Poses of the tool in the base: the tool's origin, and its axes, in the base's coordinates. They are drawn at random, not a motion.
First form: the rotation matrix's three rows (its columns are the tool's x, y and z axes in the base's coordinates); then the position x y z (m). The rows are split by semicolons.
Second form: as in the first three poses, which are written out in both.
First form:
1: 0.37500 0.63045 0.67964; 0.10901 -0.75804 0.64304; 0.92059 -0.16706 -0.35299; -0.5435 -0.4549 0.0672
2: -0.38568 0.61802 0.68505; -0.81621 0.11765 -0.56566; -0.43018 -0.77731 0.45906; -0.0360 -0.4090 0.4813
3: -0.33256 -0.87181 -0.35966; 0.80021 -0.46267 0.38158; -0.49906 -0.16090 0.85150; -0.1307 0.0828 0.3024
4: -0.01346 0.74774 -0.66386; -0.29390 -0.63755 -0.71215; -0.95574 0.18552 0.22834; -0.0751 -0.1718 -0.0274
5: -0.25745 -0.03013 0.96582; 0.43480 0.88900 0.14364; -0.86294 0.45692 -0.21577; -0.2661 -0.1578 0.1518
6: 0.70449 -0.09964 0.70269; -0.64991 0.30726 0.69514; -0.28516 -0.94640 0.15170; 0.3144 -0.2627 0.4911
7: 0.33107 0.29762 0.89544; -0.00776 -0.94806 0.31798; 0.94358 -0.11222 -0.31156; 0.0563 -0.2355 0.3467
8: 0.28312 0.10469 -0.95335; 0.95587 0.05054 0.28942; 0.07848 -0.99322 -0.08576; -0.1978 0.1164 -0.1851
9: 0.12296 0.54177 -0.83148; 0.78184 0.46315 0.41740; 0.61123 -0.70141 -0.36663; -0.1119 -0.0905 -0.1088
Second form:
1: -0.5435 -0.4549 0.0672 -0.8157 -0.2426 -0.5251 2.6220
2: -0.0360 -0.4090 0.4813 -0.1157 0.6097 -0.7841 1.9872
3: -0.1307 0.0828 0.3024 -0.3076 0.0791 0.9482 2.0622
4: -0.0751 -0.1718 -0.0274 0.6386 0.2076 -0.7410 2.3622
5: -0.2661 -0.1578 0.1518 0.1638 0.9561 0.2431 1.8672
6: 0.3144 -0.2627 0.4911 -0.8235 0.4956 -0.2761 1.4890
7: 0.0563 -0.2355 0.3467 -0.8121 -0.0909 -0.5764 2.8735
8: -0.1978 0.1164 -0.1851 -0.6921 -0.5568 0.4593 1.9563
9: -0.1119 -0.0905 -0.1088 -0.6076 -0.7835 0.1304 1.9717
